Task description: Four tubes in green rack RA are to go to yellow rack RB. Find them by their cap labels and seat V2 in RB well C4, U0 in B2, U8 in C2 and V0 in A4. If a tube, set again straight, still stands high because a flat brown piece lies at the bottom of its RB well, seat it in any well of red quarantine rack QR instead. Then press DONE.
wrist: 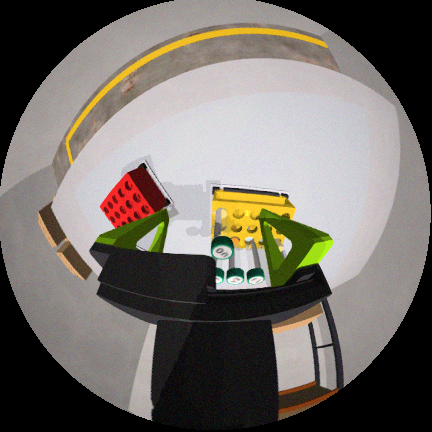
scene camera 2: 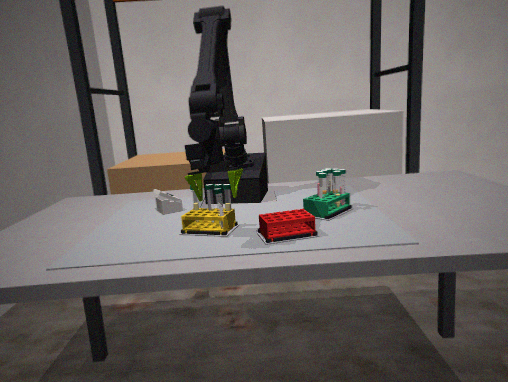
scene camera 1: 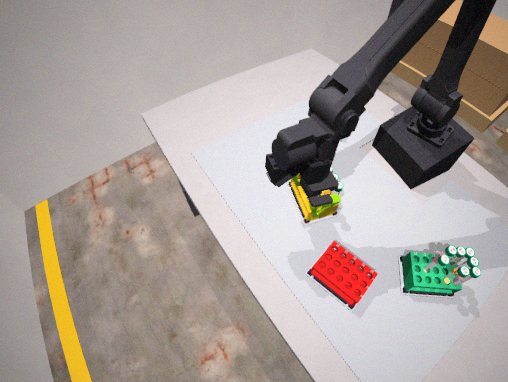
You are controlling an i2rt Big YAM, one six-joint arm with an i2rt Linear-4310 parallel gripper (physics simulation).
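Places are measured from the arm's base along level axes (x ahead, y left, z up), in metres.
Pixels of known places: gripper, fingertip midpoint: [wrist: 213, 213] [scene camera 2: 217, 199] [scene camera 1: 306, 200]; arm's base at its link origin: [scene camera 2: 237, 164] [scene camera 1: 429, 130].
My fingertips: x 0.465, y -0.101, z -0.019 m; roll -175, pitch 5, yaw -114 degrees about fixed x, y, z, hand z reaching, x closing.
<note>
Ahead of a thing's pixels: the offset from my fingertips to its top centre. "pt": to the spot under its first point.
My gripper [scene camera 2: 218, 198] [wrist: 213, 213] is open over the yellow rack RB {dx -0.073, dy -0.028, dz -0.052 m} [scene camera 1: 299, 199] [scene camera 2: 185, 222] [wrist: 280, 200], partly hiding it in scene camera 1. A green-capped tube labelled U0 {pt dx -0.023, dy +0.003, dz +0.000 m} [scene camera 2: 218, 197] [wrist: 222, 248] stands in RB's corner well. Its cap seems to lie between the open fingers, ungripped, and it looks slightly leaning in scene camera 2. Behind it stand several green-capped tubes {pt dx -0.079, dy +0.004, dz +0.023 m} [wrist: 235, 276], labels unclear. The green rack RA {dx -0.119, dy +0.338, dz -0.052 m} [scene camera 1: 410, 284] [scene camera 2: 312, 207] holds several green-capped tubes, labels too small to read. The red rack QR {dx +0.042, dy +0.173, dz -0.052 m} [scene camera 1: 320, 270] [scene camera 2: 262, 230] [wrist: 147, 186] shows no tubes.
A small grey device {dx -0.343, dy -0.161, dz -0.025 m} [scene camera 2: 169, 203] sits left of RB in scene camera 2. The arm's black base [scene camera 1: 420, 150] stands behind the racks. A white box [scene camera 2: 332, 145] and a cardboard box [scene camera 2: 150, 172] are farther back. QR stands between RB and RA.
</note>
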